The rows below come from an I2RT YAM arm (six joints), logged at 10 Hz.
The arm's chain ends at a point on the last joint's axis. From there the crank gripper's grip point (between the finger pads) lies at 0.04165 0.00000 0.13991 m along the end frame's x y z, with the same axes.
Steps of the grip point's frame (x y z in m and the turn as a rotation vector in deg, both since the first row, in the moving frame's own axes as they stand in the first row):
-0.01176 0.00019 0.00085 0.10 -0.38 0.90
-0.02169 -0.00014 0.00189 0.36 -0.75 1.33
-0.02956 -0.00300 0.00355 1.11 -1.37 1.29
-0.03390 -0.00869 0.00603 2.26 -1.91 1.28
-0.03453 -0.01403 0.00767 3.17 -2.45 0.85
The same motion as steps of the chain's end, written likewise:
-0.01083 -0.00021 0.00058 0.10 -0.38 0.90
-0.01985 -0.00020 0.00136 0.36 -0.75 1.33
-0.02622 -0.00118 0.00261 1.11 -1.37 1.29
-0.02927 -0.00402 0.00481 2.26 -1.91 1.28
-0.02857 -0.00682 0.00622 3.17 -2.45 0.85

